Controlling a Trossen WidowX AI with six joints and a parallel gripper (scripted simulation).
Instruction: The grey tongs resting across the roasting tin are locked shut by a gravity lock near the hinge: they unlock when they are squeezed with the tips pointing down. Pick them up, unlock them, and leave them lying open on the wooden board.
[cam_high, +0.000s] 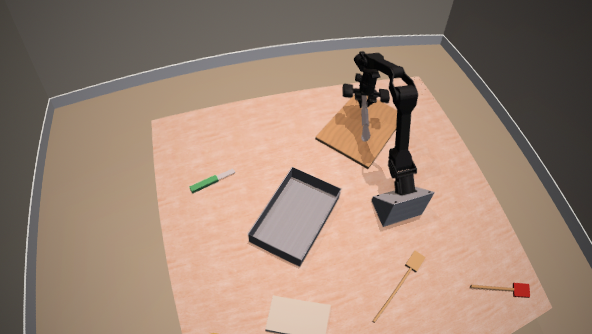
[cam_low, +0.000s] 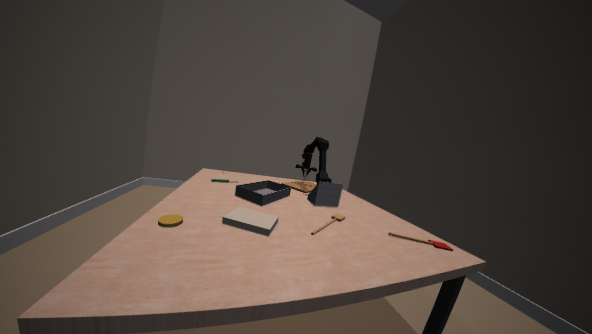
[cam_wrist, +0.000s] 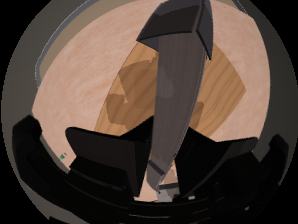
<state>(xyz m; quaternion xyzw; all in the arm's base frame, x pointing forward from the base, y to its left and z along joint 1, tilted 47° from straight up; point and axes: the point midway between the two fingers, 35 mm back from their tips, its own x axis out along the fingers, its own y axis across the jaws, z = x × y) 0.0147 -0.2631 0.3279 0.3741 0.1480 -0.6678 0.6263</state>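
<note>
Right now my gripper tip is 7 cm above the wooden board and 4 cm to the right of it. The rest, counted from my gripper tip: pale block: 75 cm to the left, 45 cm ahead, 6 cm below; then green-handled knife: 62 cm ahead, 18 cm to the left, 7 cm below; then dark roasting tin: 40 cm to the left, 37 cm ahead, 5 cm below.
</note>
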